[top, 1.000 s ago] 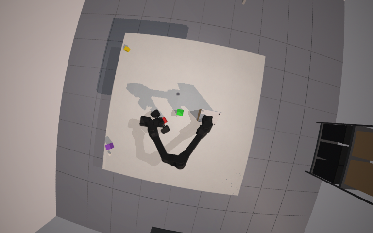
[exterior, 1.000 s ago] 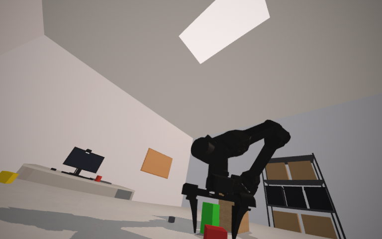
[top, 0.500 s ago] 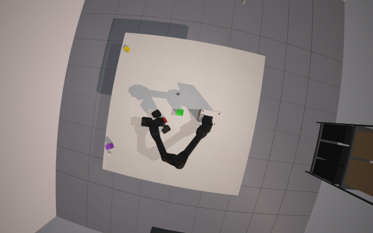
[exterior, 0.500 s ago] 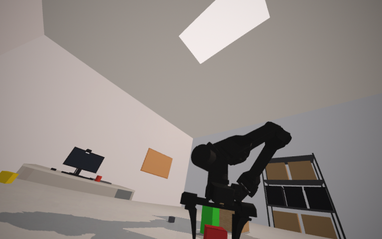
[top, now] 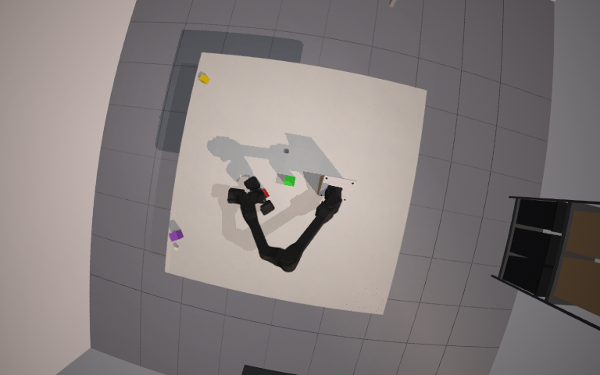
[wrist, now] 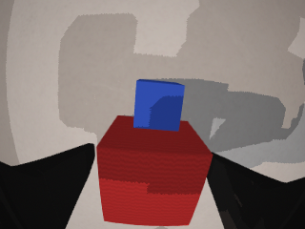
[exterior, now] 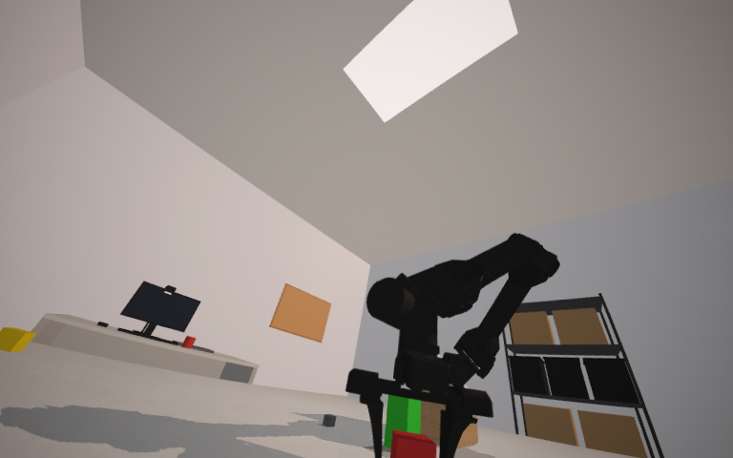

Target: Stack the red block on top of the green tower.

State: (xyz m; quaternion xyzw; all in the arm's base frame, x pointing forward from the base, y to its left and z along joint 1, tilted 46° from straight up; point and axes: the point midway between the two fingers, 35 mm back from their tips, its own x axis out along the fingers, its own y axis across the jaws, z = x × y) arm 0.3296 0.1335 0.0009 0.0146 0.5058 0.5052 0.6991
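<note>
Now: the small blue block 3 cm ahead of my gripper tip and 2 cm to the left of it. Round my gripper tip: purple block (44 cm ahead, 33 cm to the left, 2 cm above); yellow block (55 cm to the right, 46 cm ahead, 1 cm above); red block (2 cm above).
</note>
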